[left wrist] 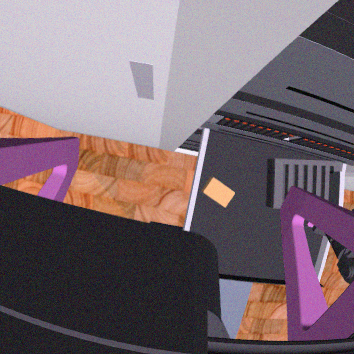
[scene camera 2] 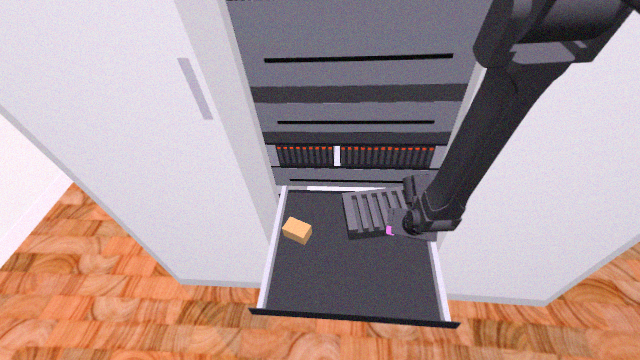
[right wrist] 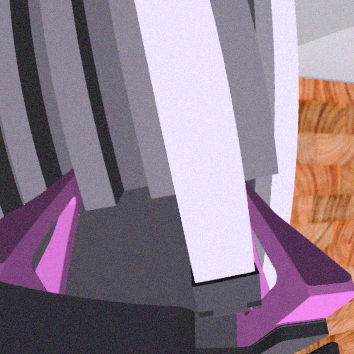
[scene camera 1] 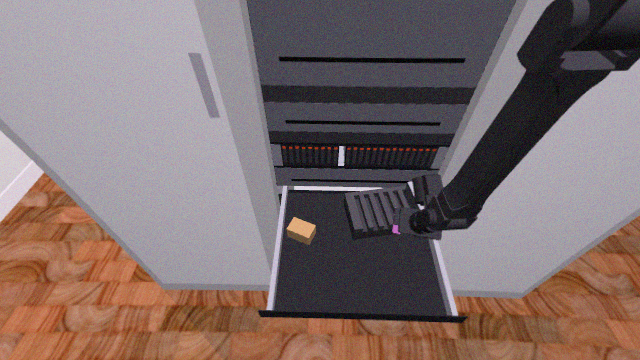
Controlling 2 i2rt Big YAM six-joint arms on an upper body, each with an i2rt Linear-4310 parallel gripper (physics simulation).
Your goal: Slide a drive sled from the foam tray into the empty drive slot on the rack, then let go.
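Frame: origin at the left arm's base, x ahead, y left, z up, level; metres.
Seen in the pictures: left gripper, fingertip midpoint: [left wrist: 185,174]; right gripper, fingertip midpoint: [right wrist: 158,182] [scene camera 1: 409,225].
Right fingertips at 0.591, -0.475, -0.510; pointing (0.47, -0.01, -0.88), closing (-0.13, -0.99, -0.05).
Note:
A point is followed by its place in that frame, as x, y, z.
The drive sled [right wrist: 195,140] {0.622, -0.489, -0.436}, long and white with a dark grey front end, lies in the grey ribbed foam tray [scene camera 1: 352,215] {0.608, -0.312, -0.490} [scene camera 2: 351,215] {0.610, -0.321, -0.490} [left wrist: 271,185] {0.618, -0.303, -0.504} [right wrist: 65,100] {0.633, -0.439, -0.491}. My right gripper [right wrist: 158,182] {0.591, -0.475, -0.510} is open over the tray's near end, with the sled's end between its fingers, close to the finger at the right of the right wrist view. The arm hides most of the sled in both scene views. The rack's drive row shows one pale gap, the drive slot [scene camera 1: 341,156] [scene camera 2: 336,156], among dark red-tipped drives. My left gripper [left wrist: 185,174] {0.604, -0.012, 0.092} is open and empty, well away from the tray.
The tray stands at the back right of an open drawer [scene camera 1: 360,316] {0.348, -0.321, -0.529} [scene camera 2: 350,317] {0.348, -0.322, -0.525} [left wrist: 196,185] {0.580, -0.108, -0.513} with pale side walls. An orange-tan block [scene camera 1: 301,230] {0.564, -0.168, -0.506} [scene camera 2: 297,230] {0.564, -0.171, -0.506} [left wrist: 219,192] {0.574, -0.168, -0.506} lies at its left. Pale cabinets [scene camera 1: 125,150] {0.707, 0.307, -0.347} [scene camera 2: 115,150] {0.707, 0.350, -0.342} [left wrist: 85,65] {0.708, 0.108, -0.113} flank the rack.

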